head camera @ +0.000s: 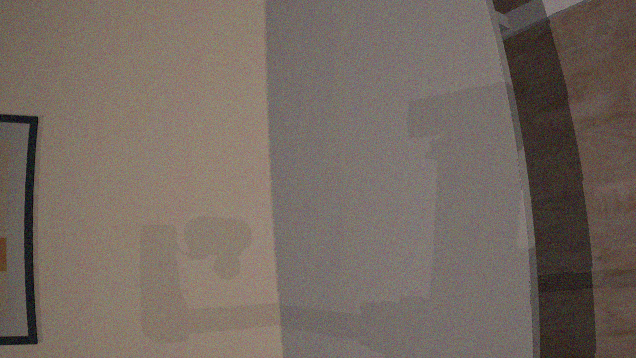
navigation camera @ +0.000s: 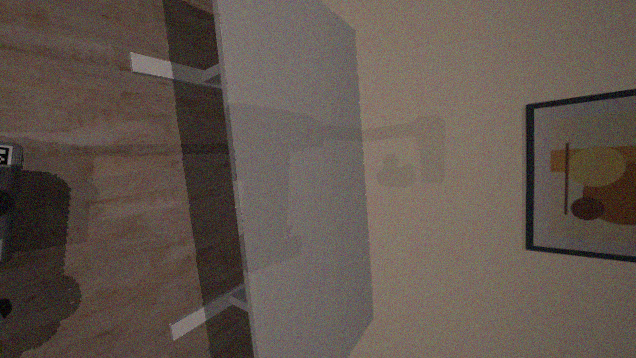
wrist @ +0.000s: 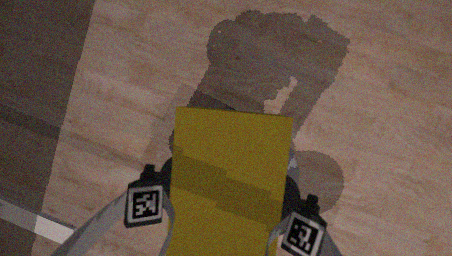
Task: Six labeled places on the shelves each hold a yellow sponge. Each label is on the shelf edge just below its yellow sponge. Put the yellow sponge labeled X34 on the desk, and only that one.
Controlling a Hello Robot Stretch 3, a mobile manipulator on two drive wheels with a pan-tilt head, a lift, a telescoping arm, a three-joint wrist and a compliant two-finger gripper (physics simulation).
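A yellow sponge (wrist: 227, 170) fills the lower middle of the wrist view, between the two fingertips. My gripper (wrist: 229, 184) is shut on it and holds it above the wooden floor. No label shows on the sponge. The desk's grey top (head camera: 380, 200) (navigation camera: 305, 200) shows from above, at the right of centre in the head view and in the middle of the navigation view. In the wrist view a desk foot (wrist: 52, 231) shows at the lower left, to the left of the sponge. The shelves and their labels do not show.
The desk stands against a beige wall (head camera: 150, 125) (navigation camera: 450, 300) with a framed picture (head camera: 32, 200) (navigation camera: 530, 175). Two pale desk feet (navigation camera: 150, 65) (navigation camera: 189, 324) reach out over the floor (navigation camera: 125, 200). Part of the robot (navigation camera: 7, 200) shows at the navigation view's left edge.
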